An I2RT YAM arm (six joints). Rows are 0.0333 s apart.
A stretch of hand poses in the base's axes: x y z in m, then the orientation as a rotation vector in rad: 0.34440, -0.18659, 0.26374, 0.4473, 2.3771, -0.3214; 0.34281, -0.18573, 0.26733, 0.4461, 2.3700, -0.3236; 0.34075, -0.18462, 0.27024, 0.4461, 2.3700, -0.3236; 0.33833, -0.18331, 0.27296, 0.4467, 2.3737, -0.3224; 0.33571, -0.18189, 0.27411, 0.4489, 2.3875, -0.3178; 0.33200, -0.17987, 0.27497, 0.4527, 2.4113, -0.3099; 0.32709, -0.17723, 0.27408, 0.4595, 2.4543, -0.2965; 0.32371, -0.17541, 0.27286, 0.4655, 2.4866, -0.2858; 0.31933, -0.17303, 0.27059, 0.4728, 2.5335, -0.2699; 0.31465, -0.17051, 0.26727, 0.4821, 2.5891, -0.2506; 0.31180, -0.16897, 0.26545, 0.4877, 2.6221, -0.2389
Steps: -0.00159, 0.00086, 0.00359, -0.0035, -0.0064, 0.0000; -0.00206, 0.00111, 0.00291, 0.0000, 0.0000, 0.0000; -0.00242, 0.00131, 0.00272, 0.0018, 0.0033, 0.0000; -0.00262, 0.00142, 0.00115, 0.0069, 0.0123, 0.0002; -0.00371, 0.00202, 0.00086, 0.0118, 0.0213, 0.0003; -0.00491, 0.00264, -0.00089, 0.0206, 0.0388, 0.0003; -0.00338, 0.00182, -0.00122, 0.0160, 0.0291, -0.0003; -0.00438, 0.00238, -0.00227, 0.0229, 0.0423, 0.0005; -0.00468, 0.00252, -0.00332, 0.0272, 0.0503, 0.0001; -0.00285, 0.00154, -0.00182, 0.0161, 0.0299, 0.0000
